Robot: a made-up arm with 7 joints. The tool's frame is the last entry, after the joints.
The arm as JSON. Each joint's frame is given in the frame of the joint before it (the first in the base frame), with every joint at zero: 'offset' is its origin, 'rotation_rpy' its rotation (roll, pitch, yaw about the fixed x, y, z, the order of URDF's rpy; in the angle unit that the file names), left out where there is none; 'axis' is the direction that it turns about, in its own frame. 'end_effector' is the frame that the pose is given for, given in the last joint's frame.
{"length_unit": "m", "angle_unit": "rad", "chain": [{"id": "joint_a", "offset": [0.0, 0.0, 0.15], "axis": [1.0, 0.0, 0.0]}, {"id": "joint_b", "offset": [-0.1, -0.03, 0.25], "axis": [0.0, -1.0, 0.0]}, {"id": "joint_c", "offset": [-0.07, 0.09, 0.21], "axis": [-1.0, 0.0, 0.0]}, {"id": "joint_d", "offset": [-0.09, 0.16, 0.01], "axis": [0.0, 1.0, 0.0]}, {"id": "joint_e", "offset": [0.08, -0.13, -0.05], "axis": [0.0, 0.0, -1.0]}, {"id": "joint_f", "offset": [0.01, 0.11, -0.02], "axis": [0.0, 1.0, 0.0]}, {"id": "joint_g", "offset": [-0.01, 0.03, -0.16], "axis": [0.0, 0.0, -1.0]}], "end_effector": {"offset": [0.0, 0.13, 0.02]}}
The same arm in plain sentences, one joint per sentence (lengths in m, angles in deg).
The arm has seven revolute joints in a row. What follows holds with every joint at zero, and every direction is one of the base frame's. The first joint lies 0.1500 m along +z from the base frame's origin and turns about +x. The second joint lies 0.1000 m along -x and 0.0300 m along -y and 0.2500 m along +z from the first joint and turns about -y. The third joint lies 0.0700 m along -x and 0.0900 m along +y and 0.2100 m along +z from the second joint and turns about -x. The fourth joint lies 0.0900 m along -x and 0.1600 m along +y and 0.0100 m along +z from the third joint and turns about +y. The fifth joint lies 0.0800 m along +x and 0.1300 m along -y and 0.0500 m along -z from the fourth joint and turns about -z. The sixth joint lies 0.0100 m along +x and 0.1100 m along +y and 0.0200 m along -z from the fifth joint and turns about +y. The seventh joint lies 0.0100 m along -x and 0.0300 m along +y and 0.1600 m along -z from the sixth joint and turns about -z. The tool frame, which is the frame that the pose is given for, lies 0.1300 m along +y and 0.0200 m along +z from the seventh joint; its axes are parallel to the base frame's.
